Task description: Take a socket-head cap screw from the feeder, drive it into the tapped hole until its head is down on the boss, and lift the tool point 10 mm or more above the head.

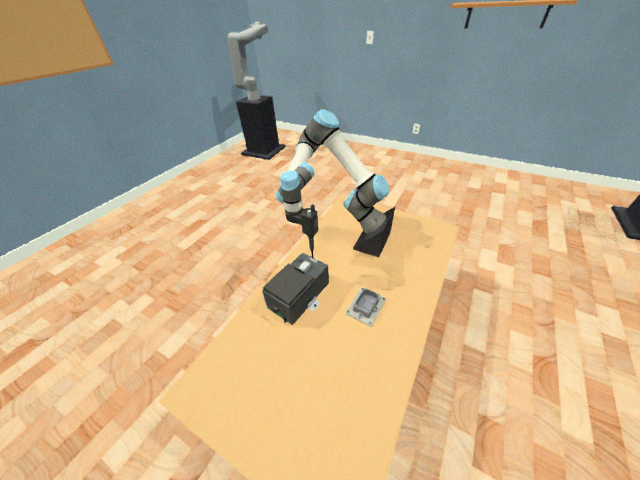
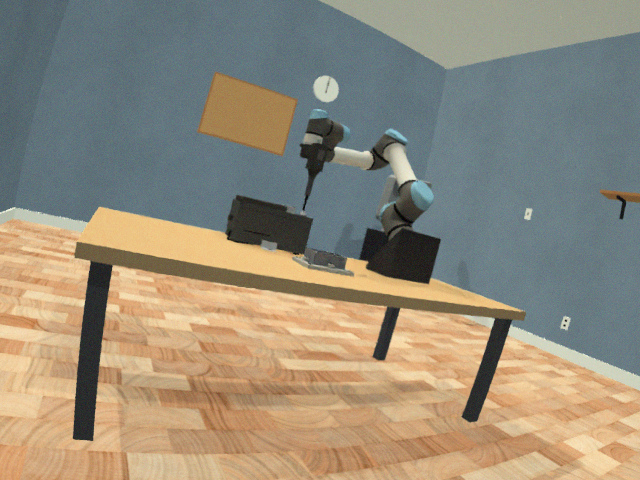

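Observation:
The black box-shaped screw feeder stands on the table, with a light metal part on its top. My screwdriver points down, its bit tip at the outlet end of the feeder's top. The tip looks to be at or very close to the feeder; contact cannot be made out. The screws are too small to see, and whether one sits on the bit cannot be told. The grey metal housing with its bosses lies flat on the table beside the feeder, apart from the tool. Its tapped hole cannot be made out.
The tan table carries it all. My arm's black base stands behind the housing. A small light tab sticks out at the feeder's side. A grey arm on a black pedestal stands far off by the wall.

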